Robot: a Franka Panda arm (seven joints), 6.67 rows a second.
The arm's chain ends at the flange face. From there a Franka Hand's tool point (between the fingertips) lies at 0.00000 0.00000 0.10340 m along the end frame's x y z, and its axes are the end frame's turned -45 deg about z.
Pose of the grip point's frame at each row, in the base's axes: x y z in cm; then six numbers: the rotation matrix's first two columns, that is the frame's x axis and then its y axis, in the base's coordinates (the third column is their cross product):
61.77 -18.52 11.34 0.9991 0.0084 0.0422 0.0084 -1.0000 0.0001
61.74 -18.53 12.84 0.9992 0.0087 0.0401 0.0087 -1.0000 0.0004
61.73 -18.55 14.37 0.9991 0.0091 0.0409 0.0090 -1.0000 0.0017
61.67 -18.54 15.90 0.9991 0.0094 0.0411 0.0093 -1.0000 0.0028
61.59 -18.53 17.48 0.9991 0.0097 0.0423 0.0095 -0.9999 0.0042
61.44 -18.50 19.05 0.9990 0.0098 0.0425 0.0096 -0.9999 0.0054
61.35 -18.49 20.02 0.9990 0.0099 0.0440 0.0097 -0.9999 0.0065
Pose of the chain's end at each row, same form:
61.33 -18.52 21.67 0.7124 -0.7012 0.0299 -0.7005 -0.7130 -0.0298
61.33 -18.53 23.17 0.7127 -0.7010 0.0286 -0.7004 -0.7133 -0.0281
61.31 -18.54 24.70 0.7128 -0.7007 0.0301 -0.7001 -0.7135 -0.0277
61.24 -18.52 26.23 0.7130 -0.7005 0.0310 -0.6999 -0.7138 -0.0271
61.15 -18.49 27.81 0.7132 -0.7002 0.0329 -0.6998 -0.7139 -0.0269
61.00 -18.45 29.38 0.7132 -0.7001 0.0339 -0.6996 -0.7140 -0.0262
60.89 -18.43 30.35 0.7133 -0.7000 0.0357 -0.6995 -0.7140 -0.0265

